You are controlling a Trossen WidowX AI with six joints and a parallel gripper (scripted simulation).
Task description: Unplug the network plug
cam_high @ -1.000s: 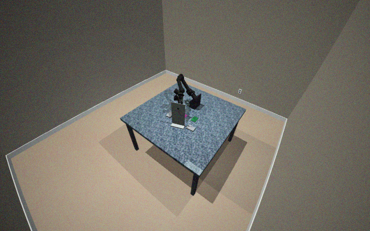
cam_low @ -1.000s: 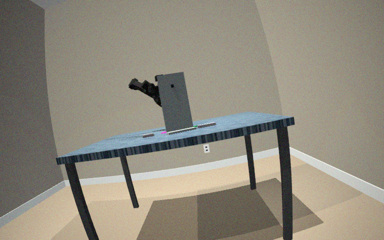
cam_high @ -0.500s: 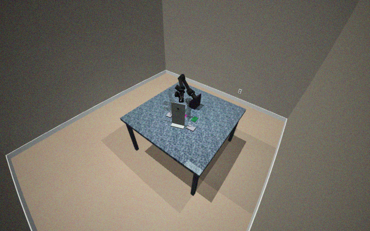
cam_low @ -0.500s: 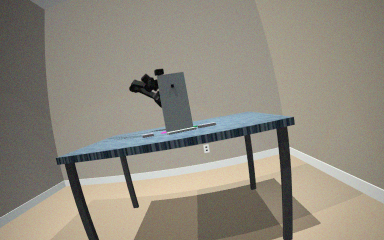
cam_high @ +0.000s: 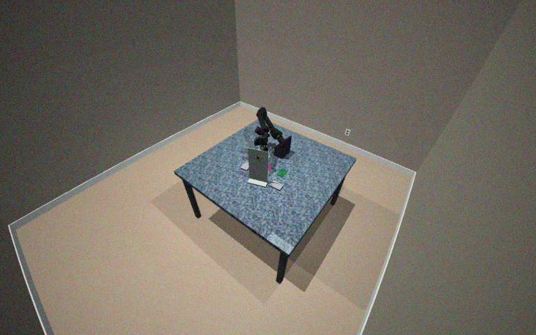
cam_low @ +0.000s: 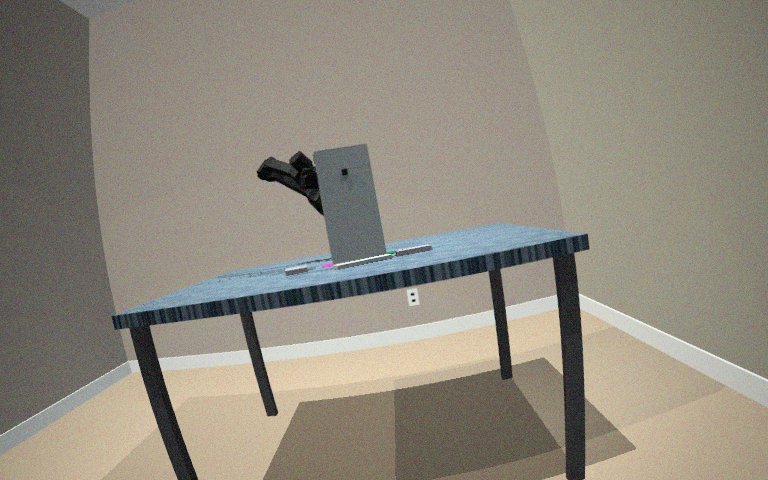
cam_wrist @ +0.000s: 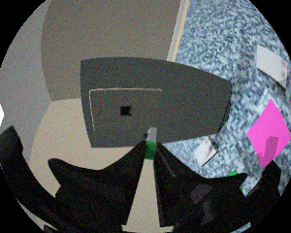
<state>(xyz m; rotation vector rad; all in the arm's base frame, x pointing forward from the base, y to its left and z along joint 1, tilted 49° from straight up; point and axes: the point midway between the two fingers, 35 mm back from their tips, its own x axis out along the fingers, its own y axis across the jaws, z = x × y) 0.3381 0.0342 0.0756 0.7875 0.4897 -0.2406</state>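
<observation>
My gripper tip is 80 mm past the magenta patch, 30 mm to the left of it and 260 mm above it. The rest, counted from my gripper tip: network plug (10 mm ahead); grey upright panel (100 mm ahead, 20 mm to the left, 100 mm below).
</observation>
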